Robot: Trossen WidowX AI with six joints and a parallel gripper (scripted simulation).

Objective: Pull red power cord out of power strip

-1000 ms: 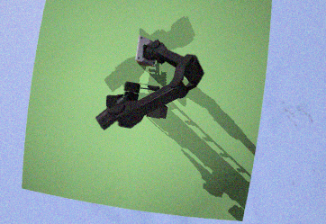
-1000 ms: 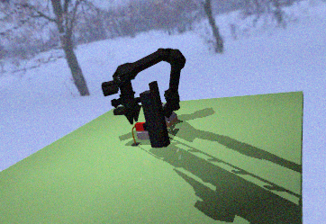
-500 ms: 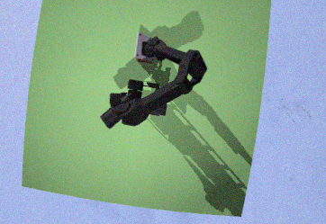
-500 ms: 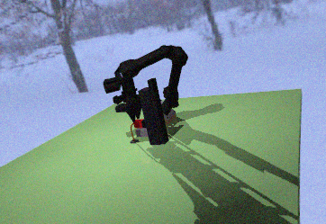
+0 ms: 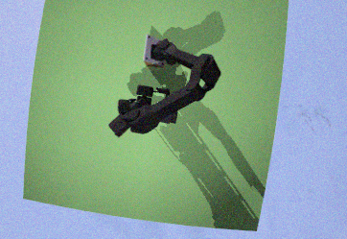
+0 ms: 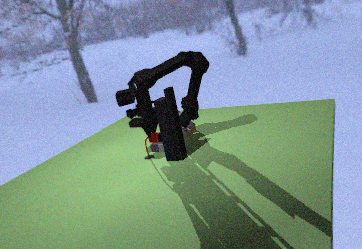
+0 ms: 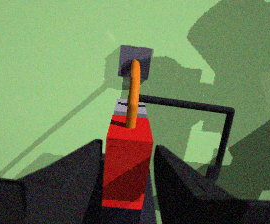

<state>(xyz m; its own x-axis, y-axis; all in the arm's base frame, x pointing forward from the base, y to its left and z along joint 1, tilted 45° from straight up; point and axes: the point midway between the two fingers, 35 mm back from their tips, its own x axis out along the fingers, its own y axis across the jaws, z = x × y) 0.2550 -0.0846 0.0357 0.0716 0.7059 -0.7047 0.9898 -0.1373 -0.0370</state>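
My gripper tip is now 3 cm to the right of the red plug.
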